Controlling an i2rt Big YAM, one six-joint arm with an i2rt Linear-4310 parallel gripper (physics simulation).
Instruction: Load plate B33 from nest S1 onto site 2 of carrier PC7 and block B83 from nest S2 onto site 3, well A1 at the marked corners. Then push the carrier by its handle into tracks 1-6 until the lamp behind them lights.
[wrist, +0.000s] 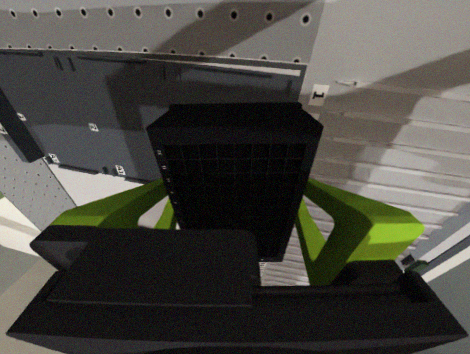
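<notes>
My gripper (235, 177) is shut on a black piece of labware (235, 165) with a grid of square wells; its green fingers press on the two sides. Small row marks run down its left edge, and no B33 or B83 label can be read. It hangs in front of the right end of carrier PC7 (65, 100), a dark slate tray. The carrier's sites marked 3 and 2 show bare at the left and centre-left, with A1 corner marks (53, 158) (120, 170). The nests and the lamp cannot be made out.
Pale grooved tracks (390, 145) lie at the right, with a label 1 (319, 95) beside the carrier's right end. A grey perforated strip (150, 27) runs behind the carrier. A dark raised bar (20, 130) stands at its left end. A small dark object (409, 260) shows at the lower right.
</notes>
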